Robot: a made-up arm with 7 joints. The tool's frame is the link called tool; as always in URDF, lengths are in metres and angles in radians. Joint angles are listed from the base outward. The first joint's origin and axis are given. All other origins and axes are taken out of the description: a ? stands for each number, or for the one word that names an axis. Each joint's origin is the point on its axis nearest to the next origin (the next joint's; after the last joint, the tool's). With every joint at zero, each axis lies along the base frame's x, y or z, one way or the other. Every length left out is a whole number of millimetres.
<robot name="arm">
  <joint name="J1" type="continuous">
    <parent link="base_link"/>
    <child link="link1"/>
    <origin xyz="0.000 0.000 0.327" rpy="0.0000 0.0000 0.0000"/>
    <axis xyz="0 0 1"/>
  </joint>
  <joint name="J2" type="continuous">
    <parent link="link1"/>
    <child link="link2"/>
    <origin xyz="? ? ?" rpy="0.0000 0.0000 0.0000"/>
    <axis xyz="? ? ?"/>
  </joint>
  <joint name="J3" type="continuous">
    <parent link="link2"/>
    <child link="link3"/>
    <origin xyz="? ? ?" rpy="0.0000 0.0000 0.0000"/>
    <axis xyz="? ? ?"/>
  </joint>
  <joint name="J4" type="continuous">
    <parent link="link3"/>
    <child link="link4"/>
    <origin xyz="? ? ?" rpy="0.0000 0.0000 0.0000"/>
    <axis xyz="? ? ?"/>
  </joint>
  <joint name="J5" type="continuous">
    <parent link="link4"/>
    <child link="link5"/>
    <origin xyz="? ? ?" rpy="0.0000 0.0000 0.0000"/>
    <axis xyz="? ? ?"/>
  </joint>
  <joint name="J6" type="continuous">
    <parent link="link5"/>
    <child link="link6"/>
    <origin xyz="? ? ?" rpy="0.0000 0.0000 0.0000"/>
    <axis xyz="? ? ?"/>
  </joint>
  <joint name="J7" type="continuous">
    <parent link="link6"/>
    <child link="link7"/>
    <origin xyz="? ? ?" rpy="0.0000 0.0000 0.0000"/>
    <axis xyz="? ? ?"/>
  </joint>
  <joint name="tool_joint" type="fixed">
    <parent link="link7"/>
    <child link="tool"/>
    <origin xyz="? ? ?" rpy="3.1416 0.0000 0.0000"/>
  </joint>
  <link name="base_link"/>
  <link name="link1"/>
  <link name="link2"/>
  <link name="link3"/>
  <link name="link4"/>
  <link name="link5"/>
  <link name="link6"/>
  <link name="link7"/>
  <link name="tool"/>
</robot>
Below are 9 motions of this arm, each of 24 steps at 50 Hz.
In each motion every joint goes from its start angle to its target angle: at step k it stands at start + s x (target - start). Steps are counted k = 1, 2, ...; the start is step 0. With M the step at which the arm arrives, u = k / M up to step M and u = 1 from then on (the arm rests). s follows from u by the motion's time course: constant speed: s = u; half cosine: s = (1 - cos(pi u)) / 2; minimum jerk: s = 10 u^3 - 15 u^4 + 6 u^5.
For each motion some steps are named. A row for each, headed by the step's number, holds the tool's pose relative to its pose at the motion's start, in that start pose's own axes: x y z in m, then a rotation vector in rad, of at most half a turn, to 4 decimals.
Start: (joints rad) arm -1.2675 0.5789 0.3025 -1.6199 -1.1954 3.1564 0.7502
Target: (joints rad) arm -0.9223 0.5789 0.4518 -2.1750 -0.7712 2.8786 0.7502
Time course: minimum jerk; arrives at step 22
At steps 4, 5, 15, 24:
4: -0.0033 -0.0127 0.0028 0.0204 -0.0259 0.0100
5: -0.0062 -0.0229 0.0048 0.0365 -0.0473 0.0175
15: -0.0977 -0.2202 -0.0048 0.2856 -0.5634 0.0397
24: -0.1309 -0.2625 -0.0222 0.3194 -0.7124 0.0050

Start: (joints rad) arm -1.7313 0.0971 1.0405 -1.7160 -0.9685 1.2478 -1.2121
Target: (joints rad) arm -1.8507 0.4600 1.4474 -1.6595 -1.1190 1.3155 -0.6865
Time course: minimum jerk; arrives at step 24
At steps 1, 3, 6, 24:
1: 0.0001 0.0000 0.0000 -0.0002 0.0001 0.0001
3: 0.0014 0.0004 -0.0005 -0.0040 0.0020 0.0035
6: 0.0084 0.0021 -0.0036 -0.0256 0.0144 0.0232
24: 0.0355 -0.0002 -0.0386 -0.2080 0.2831 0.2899

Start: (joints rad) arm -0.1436 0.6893 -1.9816 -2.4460 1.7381 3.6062 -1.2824
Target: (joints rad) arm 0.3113 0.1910 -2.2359 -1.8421 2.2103 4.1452 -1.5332
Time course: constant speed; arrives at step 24
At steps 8, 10, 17, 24:
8: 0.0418 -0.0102 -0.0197 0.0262 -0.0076 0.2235
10: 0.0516 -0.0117 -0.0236 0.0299 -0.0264 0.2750
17: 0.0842 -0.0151 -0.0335 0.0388 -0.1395 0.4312
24: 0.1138 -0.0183 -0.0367 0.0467 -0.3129 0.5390

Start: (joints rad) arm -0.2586 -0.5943 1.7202 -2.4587 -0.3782 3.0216 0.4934
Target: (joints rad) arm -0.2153 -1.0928 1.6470 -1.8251 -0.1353 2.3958 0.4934
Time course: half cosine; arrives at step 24
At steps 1, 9, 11, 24:
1: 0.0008 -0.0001 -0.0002 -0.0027 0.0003 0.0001
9: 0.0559 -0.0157 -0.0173 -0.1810 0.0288 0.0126
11: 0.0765 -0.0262 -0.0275 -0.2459 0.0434 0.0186
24: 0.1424 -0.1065 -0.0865 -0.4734 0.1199 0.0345

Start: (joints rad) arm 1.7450 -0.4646 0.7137 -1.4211 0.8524 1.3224 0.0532
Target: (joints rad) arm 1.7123 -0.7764 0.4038 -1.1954 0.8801 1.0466 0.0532
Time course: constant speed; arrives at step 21
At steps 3, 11, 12, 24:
3: -0.0189 -0.0142 -0.0192 -0.0361 0.0376 -0.0114
11: -0.0785 -0.0568 -0.0616 -0.1375 0.1376 -0.0427
12: -0.0868 -0.0626 -0.0659 -0.1506 0.1501 -0.0466
24: -0.1688 -0.1164 -0.0920 -0.2736 0.2619 -0.0809

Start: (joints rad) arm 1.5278 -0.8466 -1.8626 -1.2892 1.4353 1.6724 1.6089
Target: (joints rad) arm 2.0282 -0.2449 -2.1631 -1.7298 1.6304 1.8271 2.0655
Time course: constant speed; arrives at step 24
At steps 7, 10, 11, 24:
7: 0.0652 -0.0051 0.0902 -0.0174 0.1547 0.2729
10: 0.0923 -0.0004 0.1234 -0.0130 0.2220 0.3777
11: 0.1011 0.0020 0.1337 -0.0100 0.2443 0.4109
24: 0.1955 0.0595 0.2363 0.0889 0.5118 0.7609

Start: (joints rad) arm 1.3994 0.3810 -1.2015 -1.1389 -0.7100 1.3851 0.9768
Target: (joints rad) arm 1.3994 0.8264 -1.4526 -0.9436 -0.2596 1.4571 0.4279
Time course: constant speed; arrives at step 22
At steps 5, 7, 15, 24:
5: -0.0149 -0.0144 -0.0154 0.0114 0.0162 -0.1096
7: -0.0216 -0.0201 -0.0220 0.0170 0.0252 -0.1540
15: -0.0535 -0.0429 -0.0499 0.0420 0.0768 -0.3368
24: -0.0893 -0.0633 -0.0752 0.0633 0.1421 -0.5075

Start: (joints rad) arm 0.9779 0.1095 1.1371 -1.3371 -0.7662 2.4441 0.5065
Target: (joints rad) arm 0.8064 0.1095 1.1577 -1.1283 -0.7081 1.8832 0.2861
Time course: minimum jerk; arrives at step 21
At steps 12, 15, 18, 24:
12: 0.0262 0.0630 0.0012 -0.2184 -0.2418 -0.0028
15: 0.0327 0.0860 -0.0013 -0.2774 -0.3354 0.0034
18: 0.0356 0.0986 -0.0033 -0.3053 -0.3876 0.0082
24: 0.0361 0.1010 -0.0038 -0.3103 -0.3977 0.0093

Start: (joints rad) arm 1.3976 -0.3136 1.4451 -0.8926 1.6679 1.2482 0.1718
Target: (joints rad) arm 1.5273 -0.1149 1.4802 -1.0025 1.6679 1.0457 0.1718
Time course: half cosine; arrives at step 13
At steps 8, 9, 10, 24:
8: -0.0062 0.0208 -0.0272 0.1613 -0.1661 -0.0031
9: -0.0069 0.0247 -0.0306 0.1869 -0.1936 -0.0052
10: -0.0074 0.0281 -0.0333 0.2085 -0.2171 -0.0074
24: -0.0081 0.0331 -0.0368 0.2386 -0.2502 -0.0109

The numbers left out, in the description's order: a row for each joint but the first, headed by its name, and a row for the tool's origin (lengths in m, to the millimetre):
J2: xyz 0.000 0.000 0.000, axis 0 1 0
J3: xyz 0.000 0.000 0.257, axis 0 0 1
J4: xyz 0.071 0.000 0.000, axis 0 -1 0
J5: xyz -0.069 0.000 0.323, axis 0 0 1
J6: xyz 0.000 0.000 0.000, axis 0 -1 0
J7: xyz 0.069 0.000 0.000, axis 0 0 -1
tool: xyz 0.000 0.000 0.000

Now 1 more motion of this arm.
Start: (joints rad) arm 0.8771 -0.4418 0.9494 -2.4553 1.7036 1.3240 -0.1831
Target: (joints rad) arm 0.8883 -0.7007 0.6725 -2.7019 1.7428 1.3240 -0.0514
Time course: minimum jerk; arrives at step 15
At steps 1, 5, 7, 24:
1: -0.0001 0.0001 -0.0003 0.0002 0.0010 0.0004
5: -0.0123 0.0071 -0.0199 0.0154 0.0735 0.0295
7: -0.0276 0.0147 -0.0401 0.0393 0.1501 0.0569
24: -0.0713 0.0342 -0.0816 0.1276 0.3204 0.1049

